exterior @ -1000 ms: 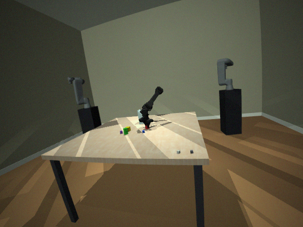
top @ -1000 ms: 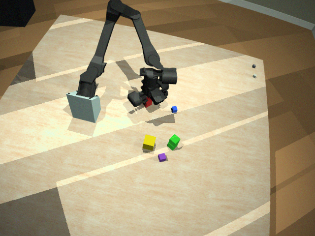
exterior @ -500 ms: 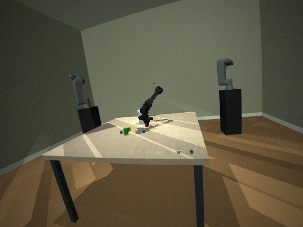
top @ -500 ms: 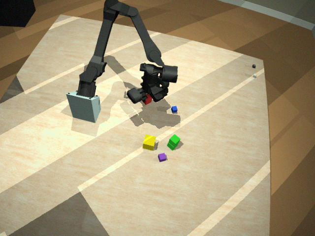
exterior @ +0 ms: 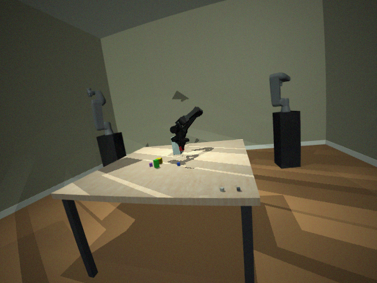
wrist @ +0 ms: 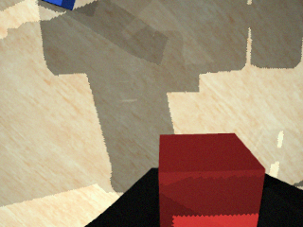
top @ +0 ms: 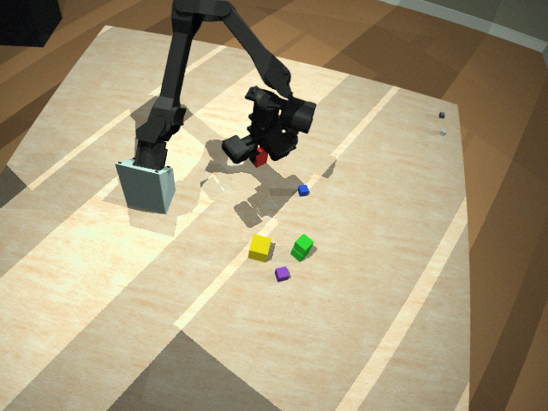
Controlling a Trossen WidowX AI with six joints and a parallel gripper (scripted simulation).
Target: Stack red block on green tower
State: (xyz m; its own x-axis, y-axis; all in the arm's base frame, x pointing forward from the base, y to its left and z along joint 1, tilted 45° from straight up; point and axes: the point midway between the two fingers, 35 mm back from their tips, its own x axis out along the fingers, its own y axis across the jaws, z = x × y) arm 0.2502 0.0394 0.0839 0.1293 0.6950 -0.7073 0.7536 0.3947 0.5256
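The purple block lies 9 cm ahead of my gripper tip, 26 cm to the right of it and 8 cm below it. Also, from my gripper tip: yellow block: 3 cm ahead, 21 cm to the right, 7 cm below; then red block: 1 cm above; then blue block: 13 cm ahead, 2 cm to the right, 8 cm below.
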